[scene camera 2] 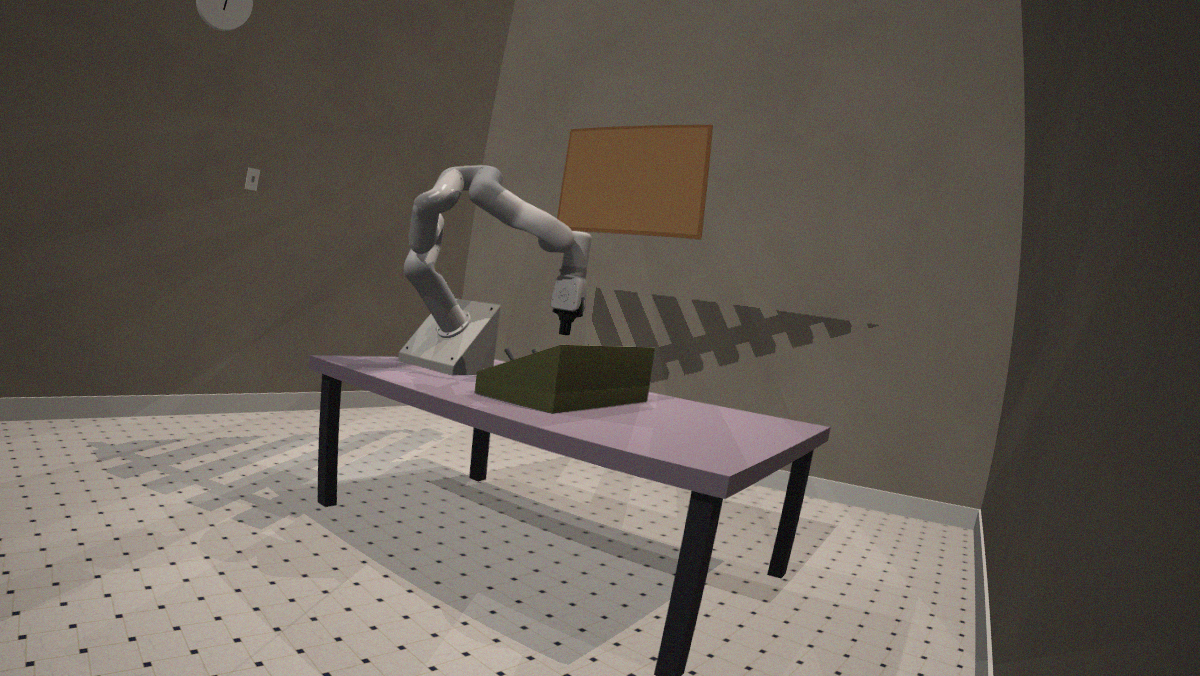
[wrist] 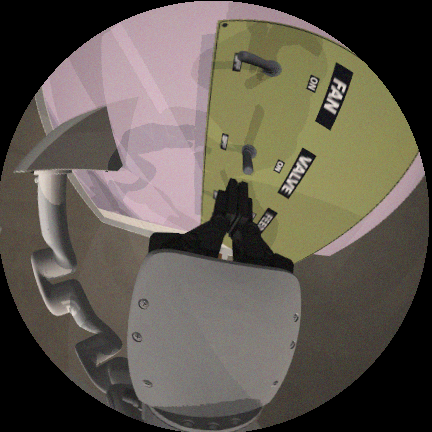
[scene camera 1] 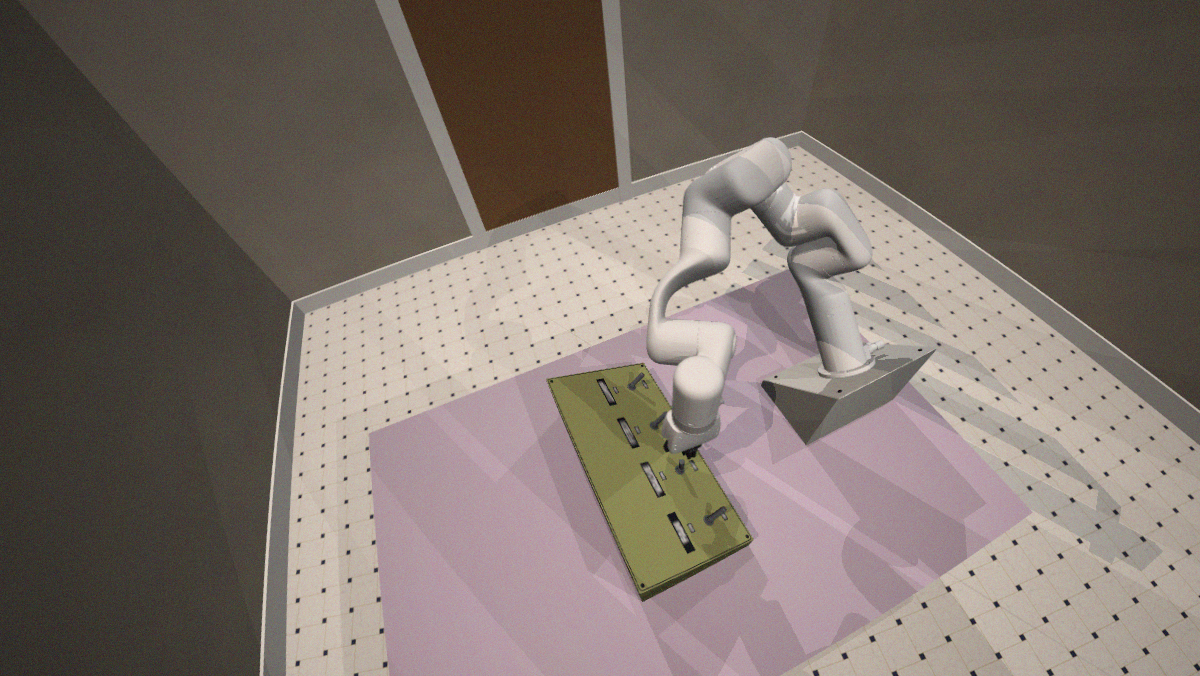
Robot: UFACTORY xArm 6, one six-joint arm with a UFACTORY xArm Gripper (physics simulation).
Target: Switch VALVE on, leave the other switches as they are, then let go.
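Frame: origin at the arm's base, x ahead, y left, z up, level; centimetres.
Where they show: gripper, fingertip midpoint: (scene camera 2: 564,334) (wrist: 233,190) (scene camera 1: 688,451); arm's base, link origin: (scene camera 2: 454,324) (wrist: 52,169) (scene camera 1: 846,367).
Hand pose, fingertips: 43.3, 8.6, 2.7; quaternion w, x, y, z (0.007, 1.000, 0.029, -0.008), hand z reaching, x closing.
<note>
Things, the pixels of their centre, and the offset from my fingertips, as dx, dy, dz. "spot": a spot on its surface instead. Level surfaces: height alone.
- VALVE lever, body centre: (wrist: 246,160) (scene camera 1: 681,465) +1.3, +0.3, -5.8
- FAN lever, body centre: (wrist: 258,61) (scene camera 1: 716,514) -1.9, +11.9, -6.4
- FEED lever, surface spot: (scene camera 1: 658,421) spot: +2.5, -11.3, -6.4
- LAMP lever, surface spot: (scene camera 1: 636,382) spot: +4.1, -23.1, -6.5
- sloped olive switch panel, body centre: (wrist: 274,180) (scene camera 1: 639,465) (scene camera 2: 572,378) +9.5, -4.5, -11.3
- pink table, surface height: dz -17.3
- VALVE's nameplate, surface spot: (wrist: 297,173) spot: +8.2, +1.9, -5.5
The VALVE lever (scene camera 1: 681,465) (wrist: 248,160) leans away from its OFF label (wrist: 224,141), unlike the FAN lever, and appears tilted to the side of its ON label (wrist: 279,166). The FAN lever (scene camera 1: 716,514) (wrist: 257,61) leans to OFF. The FEED lever (scene camera 1: 658,421) and LAMP lever (scene camera 1: 636,382) lean toward the robot base; the gripper covers the FEED lever in the wrist view. My gripper (scene camera 1: 691,454) (scene camera 2: 564,332) (wrist: 233,190) is shut and empty. It hangs above the panel close to the VALVE lever, with a small gap showing between them in the wrist view.
The sloped olive switch panel (scene camera 1: 604,487) (scene camera 2: 600,377) (wrist: 370,150) stands on the pink table (scene camera 1: 470,503) (scene camera 2: 722,428) (wrist: 165,85). The robot's grey wedge base (scene camera 1: 839,411) (scene camera 2: 474,340) is on the panel's low side. VALVE's nameplate (wrist: 297,173) lies beyond its ON label.
</note>
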